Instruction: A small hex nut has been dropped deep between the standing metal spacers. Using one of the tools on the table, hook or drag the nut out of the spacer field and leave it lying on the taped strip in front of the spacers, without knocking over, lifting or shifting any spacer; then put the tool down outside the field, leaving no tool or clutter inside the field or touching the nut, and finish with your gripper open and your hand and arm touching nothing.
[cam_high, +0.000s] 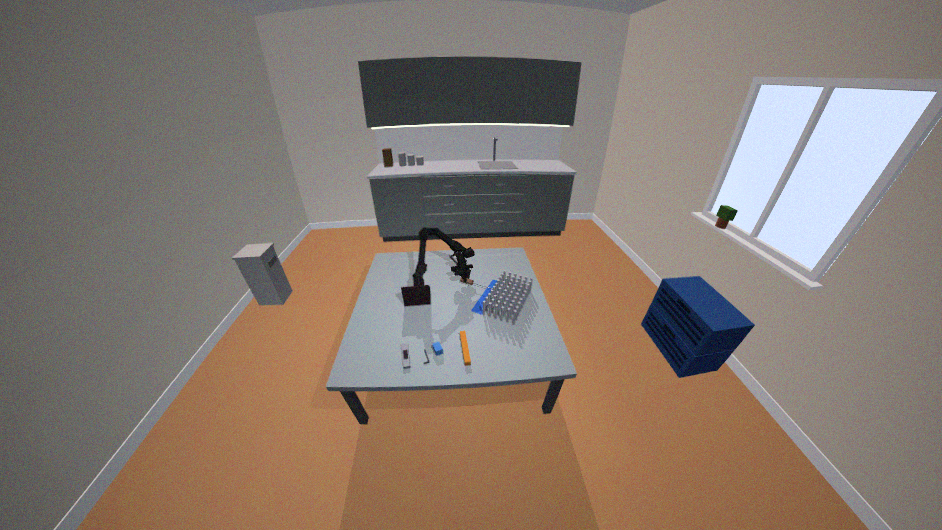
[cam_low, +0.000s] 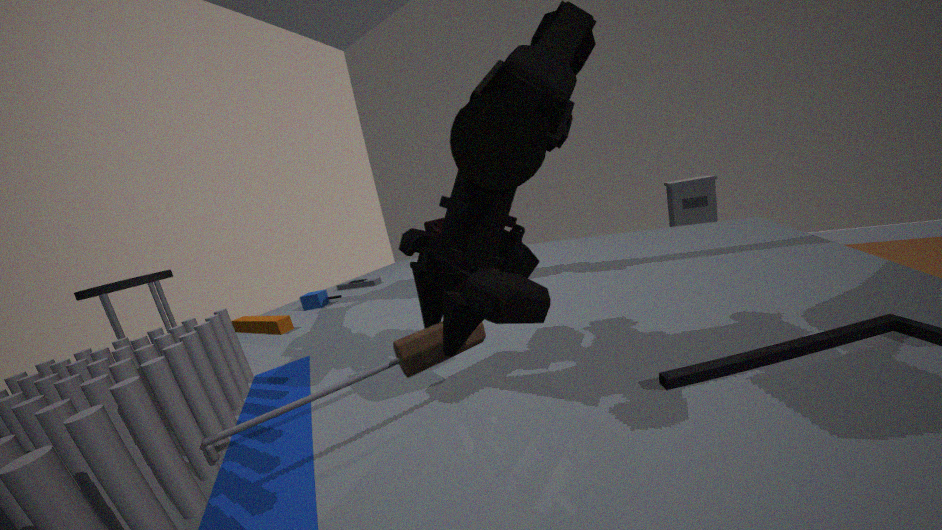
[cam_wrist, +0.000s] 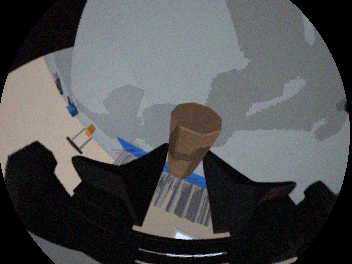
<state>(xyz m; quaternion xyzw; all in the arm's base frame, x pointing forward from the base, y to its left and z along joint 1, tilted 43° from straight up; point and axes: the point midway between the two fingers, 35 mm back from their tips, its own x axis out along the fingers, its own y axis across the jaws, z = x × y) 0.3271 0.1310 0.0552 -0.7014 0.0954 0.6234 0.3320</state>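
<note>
Right now my gripper tip is 130 mm short of the blue taped strip, 130 mm to the left of it and 40 mm above it. Also, from my gripper tip: hex nut: 280 mm ahead, 190 mm to the right, 40 mm below; hook tool: 90 mm ahead, 60 mm to the right; orange block: 90 mm behind, 570 mm to the right, 20 mm below.
</note>
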